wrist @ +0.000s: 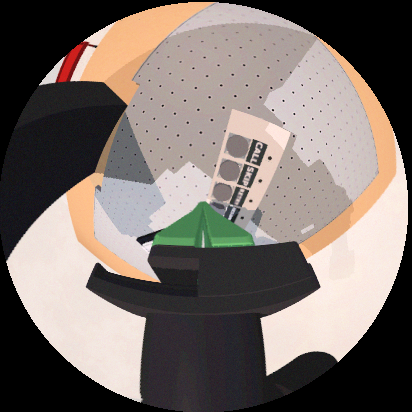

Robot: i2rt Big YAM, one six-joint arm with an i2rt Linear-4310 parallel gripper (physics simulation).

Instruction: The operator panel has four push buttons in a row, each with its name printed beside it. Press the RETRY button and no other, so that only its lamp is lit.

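Places are measured from the arm's base along level axes (x ahead, y left, z up), in millimetres.
Pixels of known places: gripper, between the fingertips: [202, 206].
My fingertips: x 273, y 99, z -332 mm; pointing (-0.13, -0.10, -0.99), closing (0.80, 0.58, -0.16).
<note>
Behind a point stands the place of what it marks.
The operator panel [272, 142] @(x 291, y 191, z -373 mm) is a pale box lying tilted right of the middle of the wrist view. Its round grey buttons run in a row: CALL [237, 146] @(x 266, y 160, z -370 mm) at the top, then SKIP [229, 170] @(x 277, y 134, z -370 mm), then RETRY [222, 192] @(x 290, y 106, z -370 mm), then a last button [218, 205] @(x 299, y 88, z -370 mm) partly hidden by the green fingertips. Dark labels stand beside them. The small lamps, such as the RETRY lamp [251, 201] @(x 327, y 122, z -372 mm), look dark. My gripper [202, 206] @(x 273, y 99, z -332 mm) is shut and empty, its green tips appearing just below and left of the RETRY button. Whether they touch the panel cannot be told.
A grey perforated board [175, 115] @(x 174, y 139, z -426 mm) with an orange border [386, 150] surrounds the panel. A black arm part [55, 135] @(x 63, y 78, z -304 mm) fills the left side. A red object [71, 62] shows at the upper left. A black-edged object [146, 239] @(x 249, y -153, z -414 mm) is partly hidden left of the fingers.
</note>
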